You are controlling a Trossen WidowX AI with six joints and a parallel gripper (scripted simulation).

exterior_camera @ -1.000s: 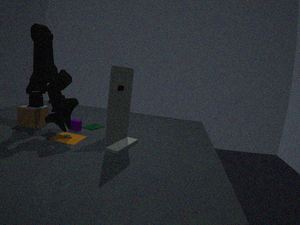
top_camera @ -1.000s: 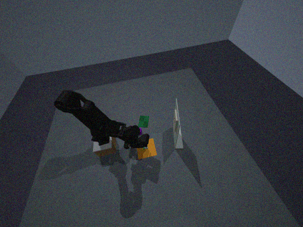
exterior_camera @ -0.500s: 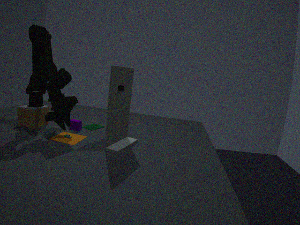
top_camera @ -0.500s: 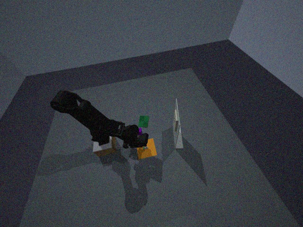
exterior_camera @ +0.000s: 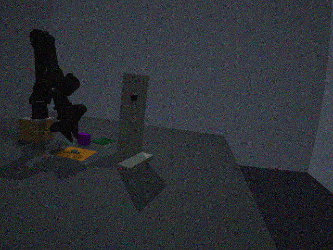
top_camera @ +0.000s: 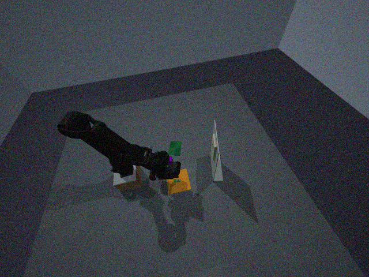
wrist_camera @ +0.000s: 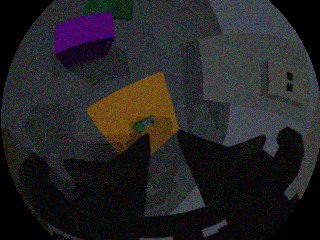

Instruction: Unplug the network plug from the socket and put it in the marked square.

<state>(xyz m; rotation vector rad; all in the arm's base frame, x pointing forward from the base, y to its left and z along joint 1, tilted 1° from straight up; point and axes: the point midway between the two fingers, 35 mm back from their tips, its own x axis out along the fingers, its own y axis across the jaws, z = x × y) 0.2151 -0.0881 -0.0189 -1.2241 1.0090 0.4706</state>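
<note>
Now: gripper tip 40 mm above the network plug. From my gripper tip the other things lie so: orange square 10 mm ahead, 50 mm below; upright panel 220 mm ahead, 10 mm to the left, 90 mm above; flat green block 40 mm ahead, 210 mm to the left, 50 mm below.
</note>
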